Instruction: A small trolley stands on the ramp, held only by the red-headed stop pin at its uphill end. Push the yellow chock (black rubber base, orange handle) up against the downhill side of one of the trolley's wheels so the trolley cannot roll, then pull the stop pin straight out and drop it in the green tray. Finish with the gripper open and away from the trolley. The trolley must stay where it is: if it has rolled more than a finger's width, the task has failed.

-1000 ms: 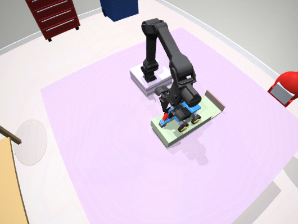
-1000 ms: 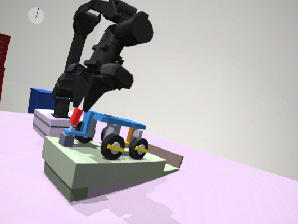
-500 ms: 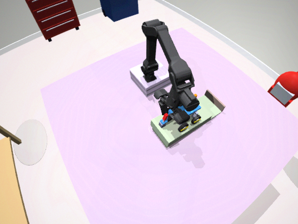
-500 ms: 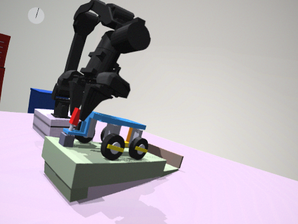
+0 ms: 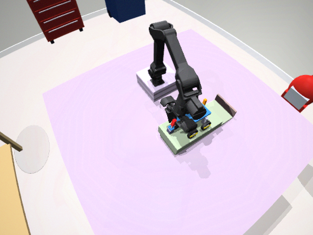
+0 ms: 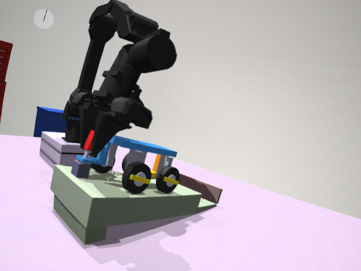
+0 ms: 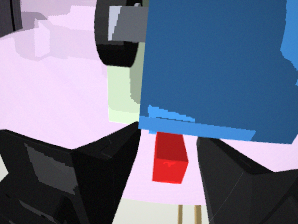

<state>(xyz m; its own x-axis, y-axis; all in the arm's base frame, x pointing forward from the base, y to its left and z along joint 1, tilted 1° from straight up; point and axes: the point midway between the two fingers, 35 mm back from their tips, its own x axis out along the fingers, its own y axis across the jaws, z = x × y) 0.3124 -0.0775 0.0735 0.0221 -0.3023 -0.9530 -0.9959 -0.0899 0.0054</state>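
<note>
Right now the yellow chock is 200 mm to the left of my gripper tip, 50 mm below it and 50 mm behind it. Also, from my gripper tip: red-headed stop pin (right at my gripper tip); blue trolley (100 mm to the left, 20 mm below, 10 mm ahead); pale green ramp (110 mm to the left, 80 mm below, 10 mm ahead).
</note>
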